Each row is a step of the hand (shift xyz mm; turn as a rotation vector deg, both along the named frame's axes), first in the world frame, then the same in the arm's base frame.
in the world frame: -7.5 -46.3 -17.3 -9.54 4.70 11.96
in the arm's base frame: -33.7 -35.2 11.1 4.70 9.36 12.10
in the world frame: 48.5 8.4 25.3 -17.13 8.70 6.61
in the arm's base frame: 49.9 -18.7 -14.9 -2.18 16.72 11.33
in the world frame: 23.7 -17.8 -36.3 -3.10 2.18 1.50
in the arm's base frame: -18.7 -28.5 -32.2 0.04 3.54 2.02
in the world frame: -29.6 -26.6 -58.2 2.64 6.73 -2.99
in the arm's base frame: -69.1 -7.5 -11.9 1.85 4.16 -6.36
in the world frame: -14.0 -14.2 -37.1 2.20 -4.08 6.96
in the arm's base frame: -40.2 -5.1 -11.6 4.83 -4.48 5.15
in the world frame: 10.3 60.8 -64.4 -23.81 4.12 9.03
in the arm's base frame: -18.2 44.2 -75.2 -6.04 16.54 18.85
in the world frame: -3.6 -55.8 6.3 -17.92 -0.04 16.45
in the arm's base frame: -17.9 -44.8 29.0 1.27 10.01 22.14
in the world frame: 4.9 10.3 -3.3 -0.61 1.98 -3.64
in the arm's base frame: 4.3 5.9 -9.4 -2.26 1.92 -2.95
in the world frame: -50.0 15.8 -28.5 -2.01 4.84 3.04
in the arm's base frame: -44.3 39.8 3.8 2.76 5.22 1.36
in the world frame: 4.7 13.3 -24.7 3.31 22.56 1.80
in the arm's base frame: -10.2 8.1 -25.3 11.45 17.20 -9.81
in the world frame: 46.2 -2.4 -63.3 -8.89 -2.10 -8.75
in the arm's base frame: -19.2 -28.3 -70.5 -12.32 2.88 0.10
